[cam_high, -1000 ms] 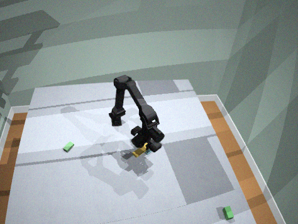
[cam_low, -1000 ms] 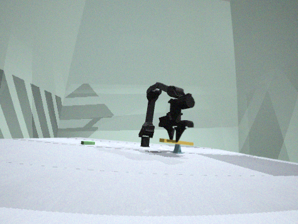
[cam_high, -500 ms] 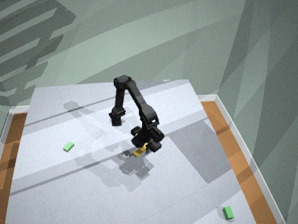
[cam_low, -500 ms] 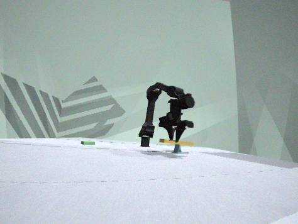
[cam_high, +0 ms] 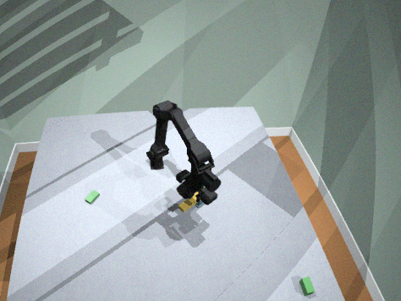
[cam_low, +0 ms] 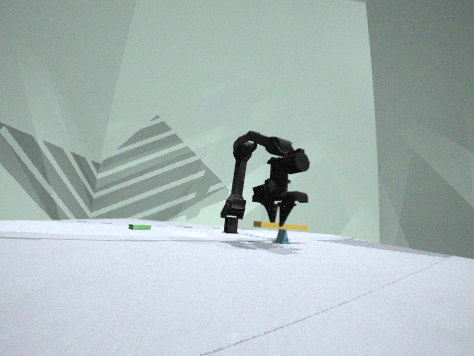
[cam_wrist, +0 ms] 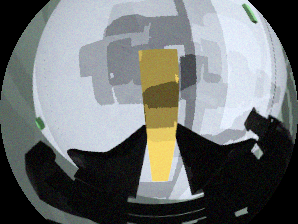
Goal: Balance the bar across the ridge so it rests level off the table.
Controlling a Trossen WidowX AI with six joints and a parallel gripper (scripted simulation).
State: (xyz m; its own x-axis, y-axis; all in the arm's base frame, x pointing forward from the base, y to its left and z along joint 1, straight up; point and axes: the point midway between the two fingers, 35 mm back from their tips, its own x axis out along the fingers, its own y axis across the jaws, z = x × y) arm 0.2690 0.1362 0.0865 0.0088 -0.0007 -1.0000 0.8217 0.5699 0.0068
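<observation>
Right now my gripper tip is 20 mm to the right of the yellow bar and 20 mm past it.
</observation>
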